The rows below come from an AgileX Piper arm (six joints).
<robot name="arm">
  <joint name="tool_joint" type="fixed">
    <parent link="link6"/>
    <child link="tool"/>
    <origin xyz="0 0 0" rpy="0 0 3.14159"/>
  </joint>
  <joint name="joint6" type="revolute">
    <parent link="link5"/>
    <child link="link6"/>
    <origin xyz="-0.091 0 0" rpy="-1.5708 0 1.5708"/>
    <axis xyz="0 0 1"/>
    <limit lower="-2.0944" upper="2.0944"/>
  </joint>
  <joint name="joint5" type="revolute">
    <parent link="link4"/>
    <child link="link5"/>
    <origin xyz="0 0 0" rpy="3.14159 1.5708 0"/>
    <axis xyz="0 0 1"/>
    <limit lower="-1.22" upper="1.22"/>
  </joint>
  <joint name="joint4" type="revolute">
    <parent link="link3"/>
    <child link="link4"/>
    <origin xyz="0.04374 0.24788 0" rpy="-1.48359 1.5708 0"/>
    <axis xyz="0 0 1"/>
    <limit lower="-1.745" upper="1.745"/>
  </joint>
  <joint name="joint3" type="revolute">
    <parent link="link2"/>
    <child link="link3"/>
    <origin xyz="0.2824 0.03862 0" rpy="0 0 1.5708"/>
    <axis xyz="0 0 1"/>
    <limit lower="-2.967" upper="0"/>
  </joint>
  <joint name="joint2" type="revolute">
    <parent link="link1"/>
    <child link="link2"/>
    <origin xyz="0 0 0" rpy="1.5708 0 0"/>
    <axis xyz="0 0 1"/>
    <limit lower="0" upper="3.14"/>
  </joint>
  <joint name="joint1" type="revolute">
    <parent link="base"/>
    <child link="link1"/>
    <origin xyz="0 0 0.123" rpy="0 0 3.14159"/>
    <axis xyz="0 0 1"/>
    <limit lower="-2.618" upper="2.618"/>
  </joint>
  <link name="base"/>
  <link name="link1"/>
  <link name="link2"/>
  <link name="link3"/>
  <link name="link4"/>
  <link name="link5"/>
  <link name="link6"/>
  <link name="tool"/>
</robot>
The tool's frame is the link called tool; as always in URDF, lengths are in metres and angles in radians.
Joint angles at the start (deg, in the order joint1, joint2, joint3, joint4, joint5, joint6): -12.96, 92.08, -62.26, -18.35, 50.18, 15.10
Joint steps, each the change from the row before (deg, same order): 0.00, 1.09, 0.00, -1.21, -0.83, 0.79; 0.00, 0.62, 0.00, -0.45, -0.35, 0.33; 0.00, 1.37, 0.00, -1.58, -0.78, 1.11; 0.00, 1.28, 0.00, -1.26, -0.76, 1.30; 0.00, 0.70, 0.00, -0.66, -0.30, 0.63; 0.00, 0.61, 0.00, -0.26, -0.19, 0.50; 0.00, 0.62, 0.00, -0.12, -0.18, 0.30; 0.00, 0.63, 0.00, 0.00, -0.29, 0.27; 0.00, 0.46, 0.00, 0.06, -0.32, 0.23; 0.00, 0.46, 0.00, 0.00, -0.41, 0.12; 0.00, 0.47, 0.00, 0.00, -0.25, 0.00; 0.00, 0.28, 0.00, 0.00, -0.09, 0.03; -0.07, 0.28, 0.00, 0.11, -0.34, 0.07; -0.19, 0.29, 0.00, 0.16, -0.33, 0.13; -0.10, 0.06, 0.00, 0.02, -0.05, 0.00
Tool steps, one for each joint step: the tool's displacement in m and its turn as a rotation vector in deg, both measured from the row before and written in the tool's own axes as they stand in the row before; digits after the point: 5 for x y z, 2 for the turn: -0.00187, 0.00048, 0.00609, 0.72, 0.01, -0.26; -0.00075, 0.00055, 0.00347, 0.26, 0.17, -0.12; -0.00178, 0.00062, 0.00768, 0.97, 0.23, -0.30; -0.00153, 0.00101, 0.00718, 0.71, 0.22, 0.10; -0.00060, 0.00060, 0.00393, 0.39, 0.23, -0.02; -0.00027, 0.00086, 0.00342, 0.15, 0.34, 0.14; -0.00018, 0.00103, 0.00348, 0.05, 0.39, 0.04; -0.00028, 0.00125, 0.00354, -0.07, 0.33, 0.08; -0.00033, 0.00103, 0.00259, -0.13, 0.15, 0.14; -0.00047, 0.00101, 0.00259, -0.12, 0.06, -0.01; -0.00021, 0.00094, 0.00266, -0.06, 0.22, -0.14; -0.00003, 0.00052, 0.00158, -0.02, 0.18, -0.05; -0.00035, 0.00038, 0.00169, -0.16, 0.00, 0.13; -0.00029, -0.00023, 0.00194, -0.16, 0.06, 0.34; -0.00003, -0.00042, 0.00049, 0.00, 0.04, 0.09
